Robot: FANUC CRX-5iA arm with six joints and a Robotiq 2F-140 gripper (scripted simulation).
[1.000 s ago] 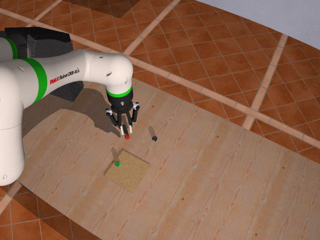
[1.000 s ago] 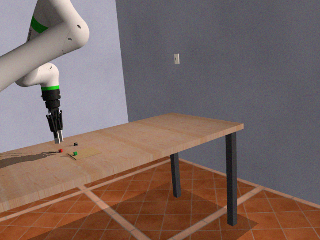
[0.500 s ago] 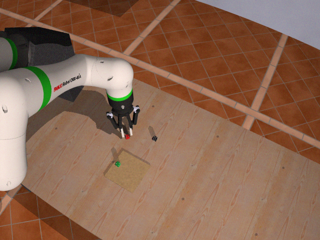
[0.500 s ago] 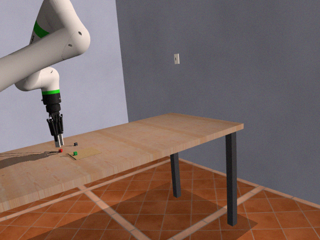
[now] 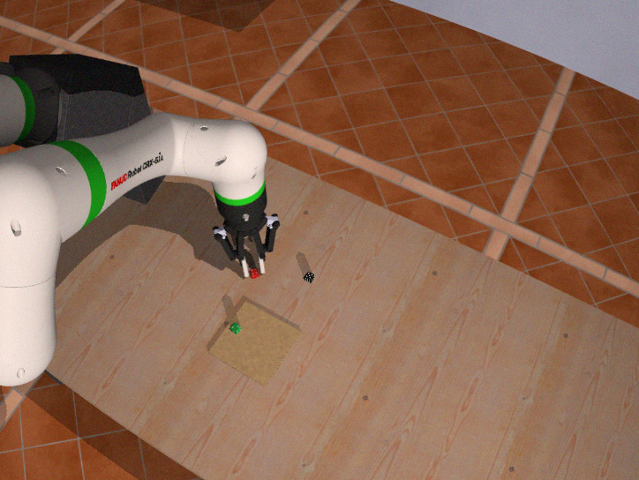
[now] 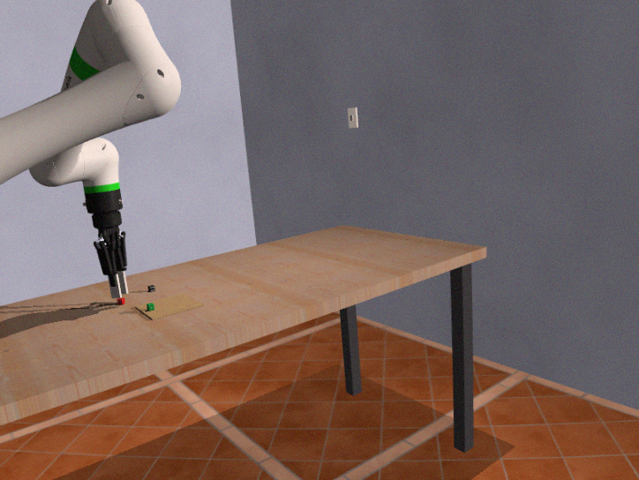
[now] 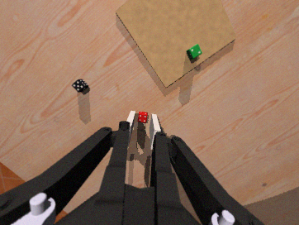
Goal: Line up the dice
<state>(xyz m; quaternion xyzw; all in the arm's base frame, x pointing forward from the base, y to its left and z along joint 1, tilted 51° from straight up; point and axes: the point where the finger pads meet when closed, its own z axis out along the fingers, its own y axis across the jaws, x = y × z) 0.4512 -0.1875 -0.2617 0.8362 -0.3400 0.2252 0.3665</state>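
My gripper is now 50 mm above the red die. Round my hand: green die 130 mm to the right, 50 mm below, 30 mm ahead; tan mat 140 mm to the right, 80 mm ahead, 60 mm below; black die 110 mm ahead, 50 mm to the left, 50 mm below.
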